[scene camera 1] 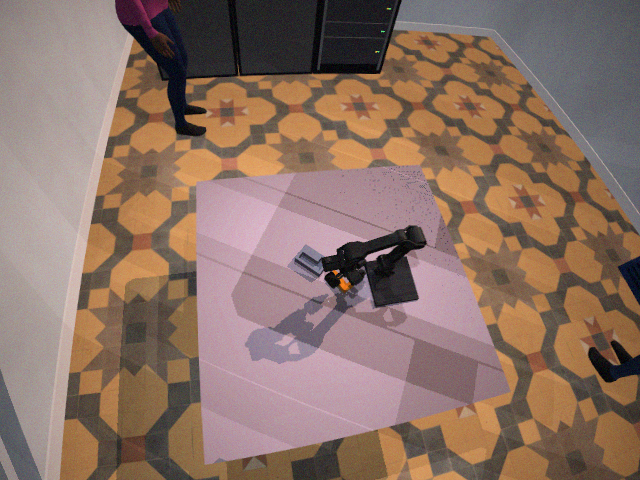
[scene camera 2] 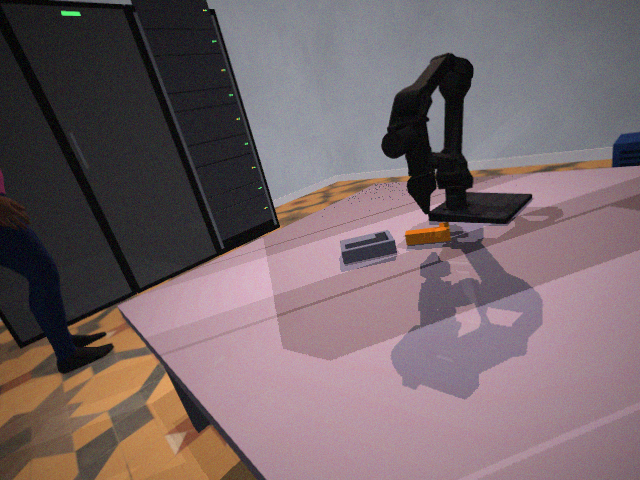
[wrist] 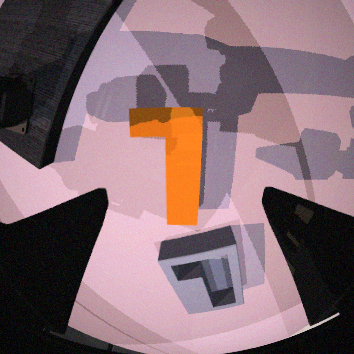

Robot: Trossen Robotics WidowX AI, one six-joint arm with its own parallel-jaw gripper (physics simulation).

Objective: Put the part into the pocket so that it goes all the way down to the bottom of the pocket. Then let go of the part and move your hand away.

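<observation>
The orange L-shaped part lies flat on the table, outside the pocket. In the wrist view its long leg points toward the block and its short leg points left at the far end. The grey block stands close beside the part. Its L-shaped pocket is empty and turned slightly relative to the part. My gripper is open and empty, above the part, with its fingers wide apart on either side in the wrist view. Arm links partly hide the part in scene camera 1.
The arm's black base plate stands near the part, on the side away from the block. The pink table top carries broad shadows. Dark cabinets and people stand beyond the table.
</observation>
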